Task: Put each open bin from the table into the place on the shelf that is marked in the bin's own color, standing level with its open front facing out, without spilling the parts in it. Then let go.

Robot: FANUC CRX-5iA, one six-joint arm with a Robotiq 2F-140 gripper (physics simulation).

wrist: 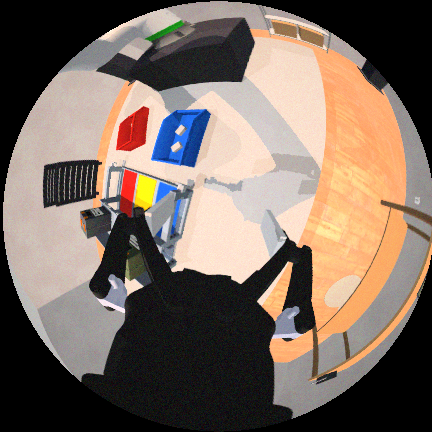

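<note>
A blue open bin with two small white parts in it lies on the pale table, beyond the shelf in the wrist view. A smaller red open bin lies to its left; no parts can be made out in it. The grey-framed shelf stands at the lower left, with red, yellow and blue marked places side by side. No bin shows on these marks. My gripper is open and empty, above the table and apart from both bins. Its left finger hides part of the shelf.
A dark box with an orange side and an olive box are by the shelf's lower left. A black slatted panel is left of the shelf. A large dark block is beyond the bins. A wood-patterned surface lies to the right.
</note>
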